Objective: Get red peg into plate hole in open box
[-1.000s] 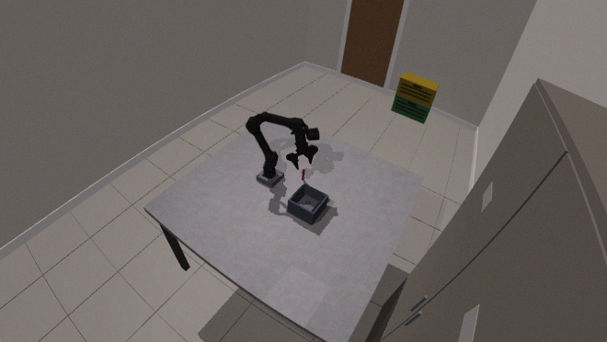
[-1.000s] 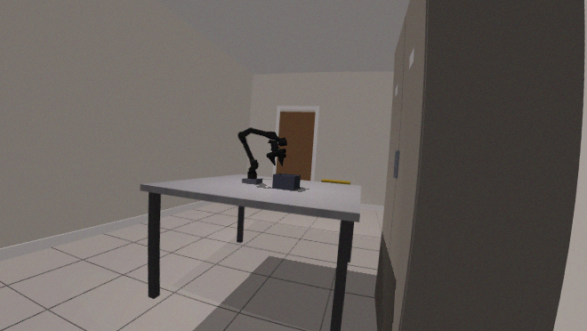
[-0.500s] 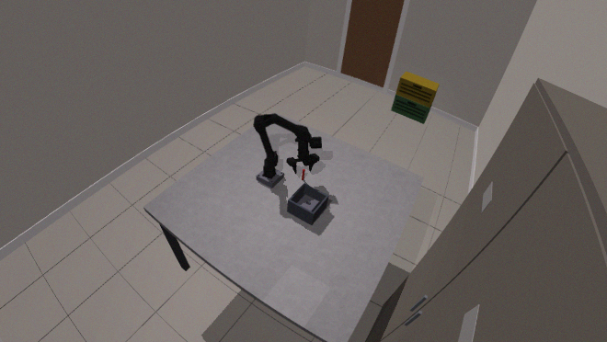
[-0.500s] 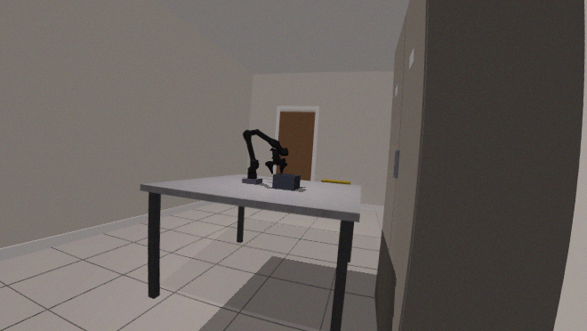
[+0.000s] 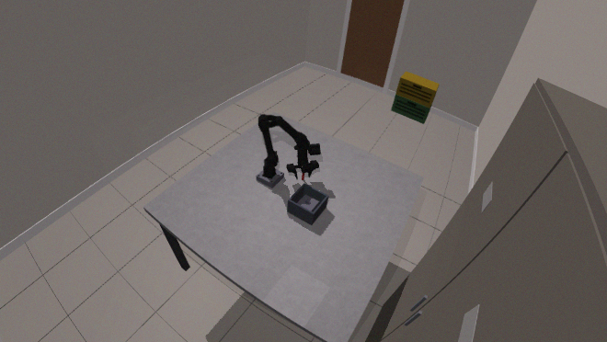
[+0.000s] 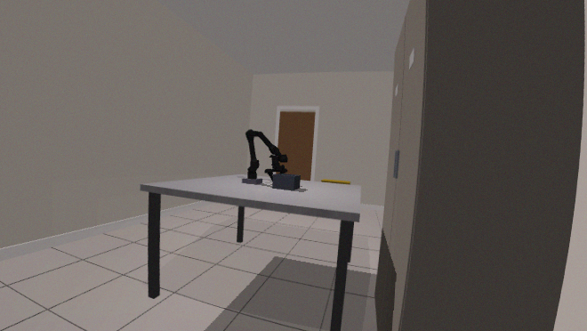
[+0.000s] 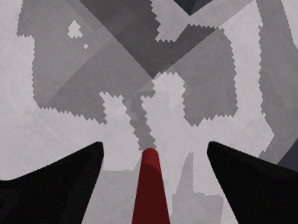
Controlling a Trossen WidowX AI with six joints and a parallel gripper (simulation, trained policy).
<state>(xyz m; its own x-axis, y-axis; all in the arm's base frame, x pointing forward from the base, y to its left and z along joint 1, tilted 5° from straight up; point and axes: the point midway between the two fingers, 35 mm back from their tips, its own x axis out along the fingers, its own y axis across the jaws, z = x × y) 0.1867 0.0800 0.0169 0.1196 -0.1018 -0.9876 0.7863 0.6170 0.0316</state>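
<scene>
The dark box lies 200 mm to the right of my gripper tip and 110 mm ahead of it. Round my gripper tip: red peg (20 mm above, 10 mm to the left, 10 mm behind).
</scene>
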